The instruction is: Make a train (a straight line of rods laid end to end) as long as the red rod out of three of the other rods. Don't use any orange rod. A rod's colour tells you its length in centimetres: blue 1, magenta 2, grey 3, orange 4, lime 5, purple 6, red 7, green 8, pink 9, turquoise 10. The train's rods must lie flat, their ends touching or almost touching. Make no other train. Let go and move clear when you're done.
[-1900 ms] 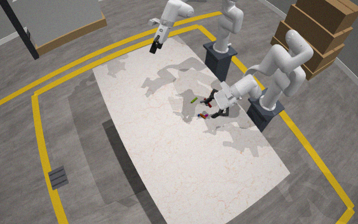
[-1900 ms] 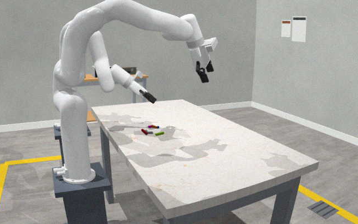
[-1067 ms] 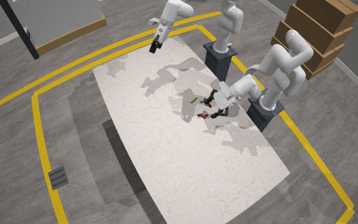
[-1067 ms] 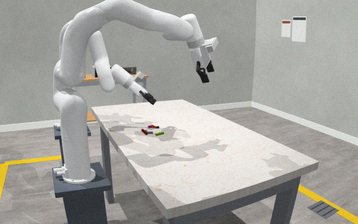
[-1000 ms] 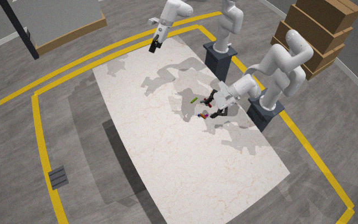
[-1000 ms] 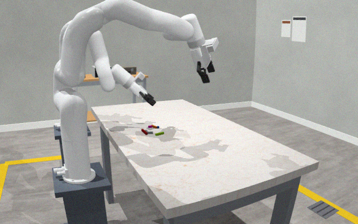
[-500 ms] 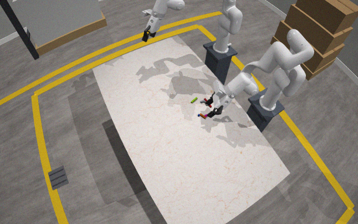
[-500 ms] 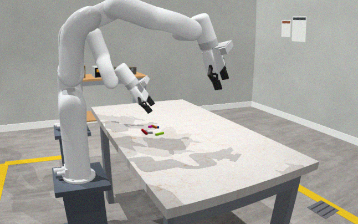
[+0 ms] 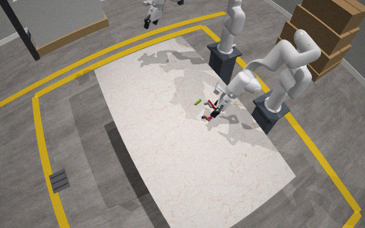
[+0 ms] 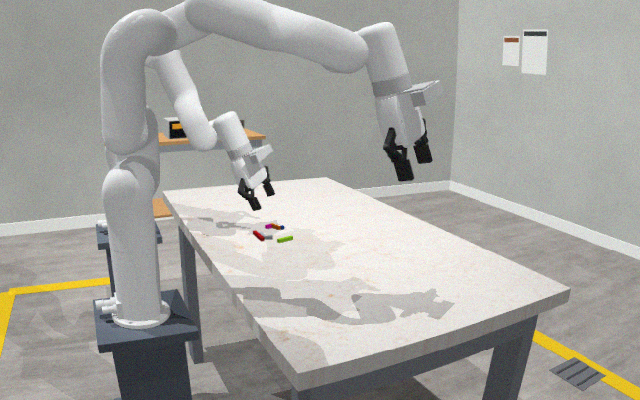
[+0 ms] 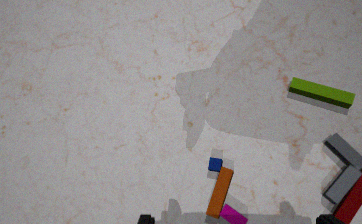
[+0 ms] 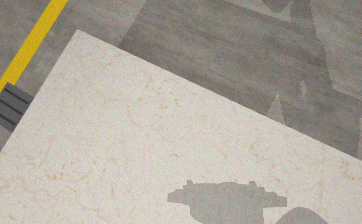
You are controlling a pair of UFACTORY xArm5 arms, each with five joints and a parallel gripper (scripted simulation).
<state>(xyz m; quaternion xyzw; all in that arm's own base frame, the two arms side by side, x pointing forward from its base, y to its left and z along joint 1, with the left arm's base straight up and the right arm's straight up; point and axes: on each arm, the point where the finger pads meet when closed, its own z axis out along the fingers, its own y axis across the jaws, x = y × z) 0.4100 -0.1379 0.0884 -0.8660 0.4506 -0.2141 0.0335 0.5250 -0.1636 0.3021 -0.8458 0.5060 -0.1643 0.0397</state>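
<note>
Now: left hand 8 cm above the magenta rod, 1 cm to the left of it and 1 cm short of it. From my left hand the other things lie so: orange rod: 8 cm below, 3 cm ahead, 1 cm to the right; red rod: 8 cm to the right, 8 cm below, 4 cm behind; blue rod: 8 cm below, 5 cm ahead, 3 cm to the right.
</note>
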